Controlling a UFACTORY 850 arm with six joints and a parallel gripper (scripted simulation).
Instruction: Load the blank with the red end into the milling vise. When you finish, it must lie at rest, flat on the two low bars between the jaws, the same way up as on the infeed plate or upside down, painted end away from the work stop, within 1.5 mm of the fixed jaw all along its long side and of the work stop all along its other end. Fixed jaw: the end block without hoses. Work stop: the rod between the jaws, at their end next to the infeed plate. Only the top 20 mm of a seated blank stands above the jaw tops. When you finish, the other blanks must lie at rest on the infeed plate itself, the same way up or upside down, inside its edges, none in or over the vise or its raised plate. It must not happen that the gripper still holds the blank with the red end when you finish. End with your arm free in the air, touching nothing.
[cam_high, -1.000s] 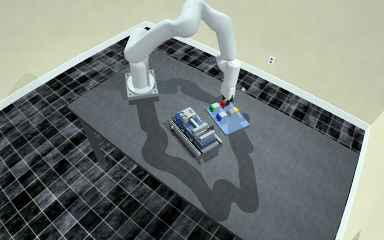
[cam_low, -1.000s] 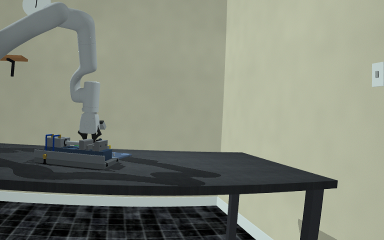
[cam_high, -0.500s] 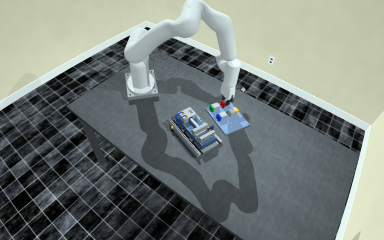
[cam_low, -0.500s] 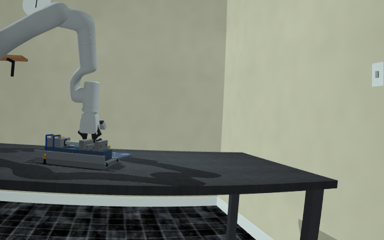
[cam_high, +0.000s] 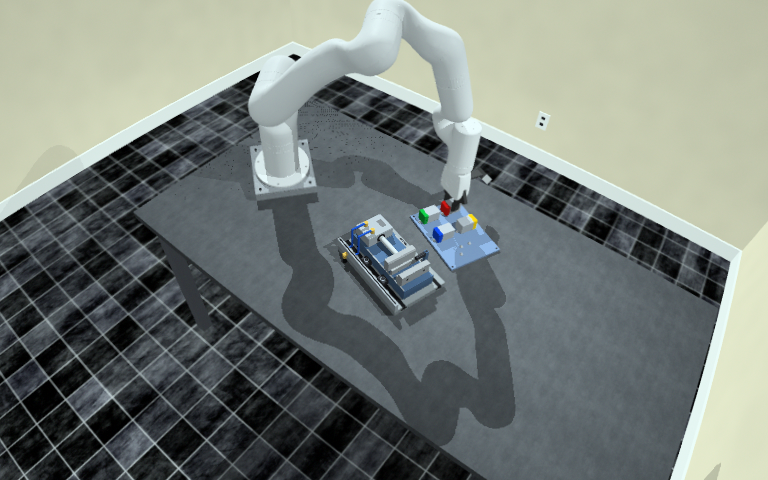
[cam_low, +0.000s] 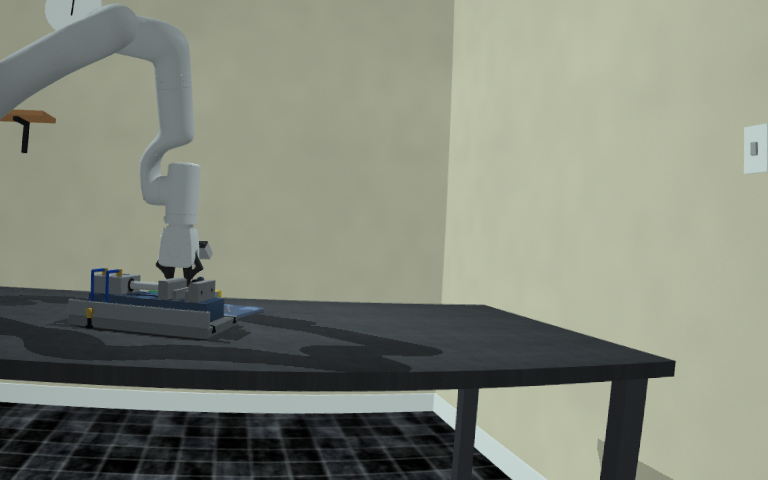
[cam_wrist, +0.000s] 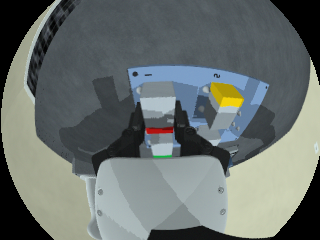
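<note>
My gripper is now 2 cm above the red-ended blank. The rest, counted from my hand: light blue infeed plate (8 cm ahead, 7 cm to the right, 4 cm below); yellow-ended blank (9 cm ahead, 2 cm to the right, 2 cm below); green-ended blank (9 cm to the right, 2 cm below, 2 cm behind).
</note>
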